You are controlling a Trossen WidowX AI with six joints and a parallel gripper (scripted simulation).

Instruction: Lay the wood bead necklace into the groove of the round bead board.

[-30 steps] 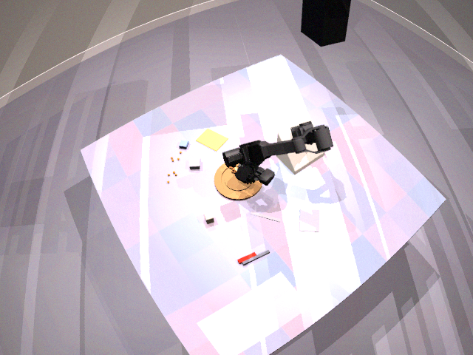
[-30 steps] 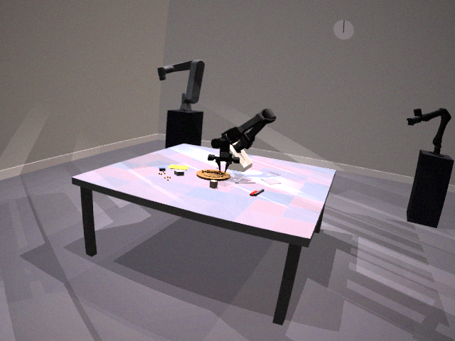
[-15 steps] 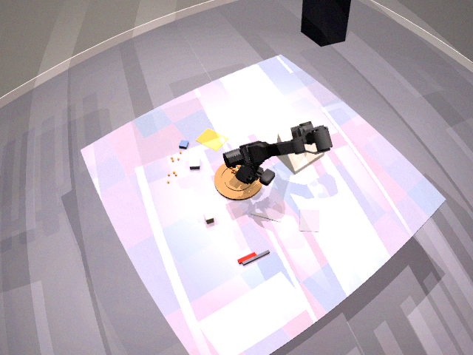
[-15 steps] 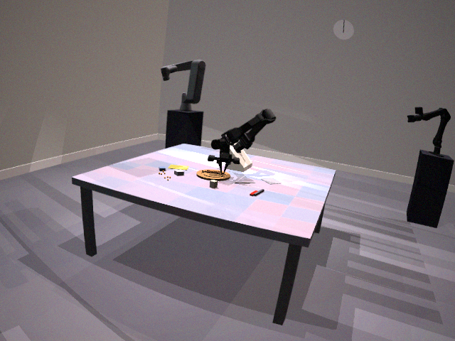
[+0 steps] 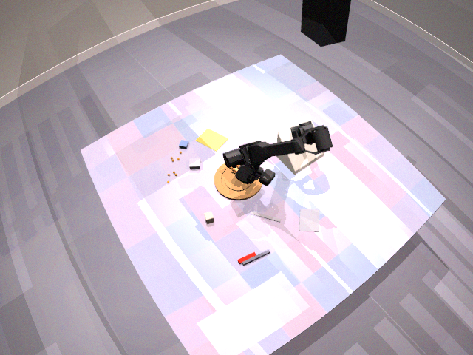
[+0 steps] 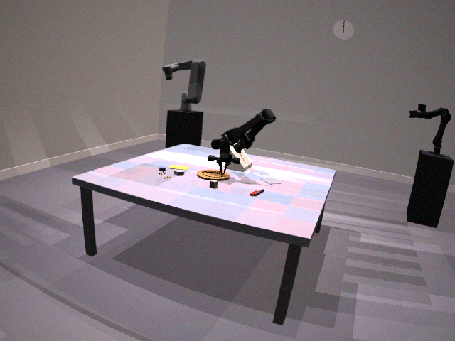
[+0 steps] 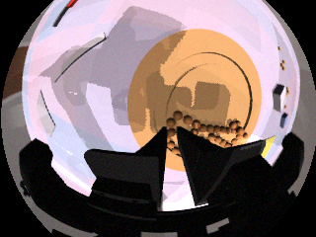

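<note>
Now: gripper tip 4 cm short of the round bead board, 4 cm to the left of it and 1 cm above it. Also, from my gripper tip: cream cube (22 cm ahead, 7 cm to the left); then white block (16 cm ahead, 20 cm to the right); then thin rod (3 cm ahead, 17 cm to the left, 1 cm below).
</note>
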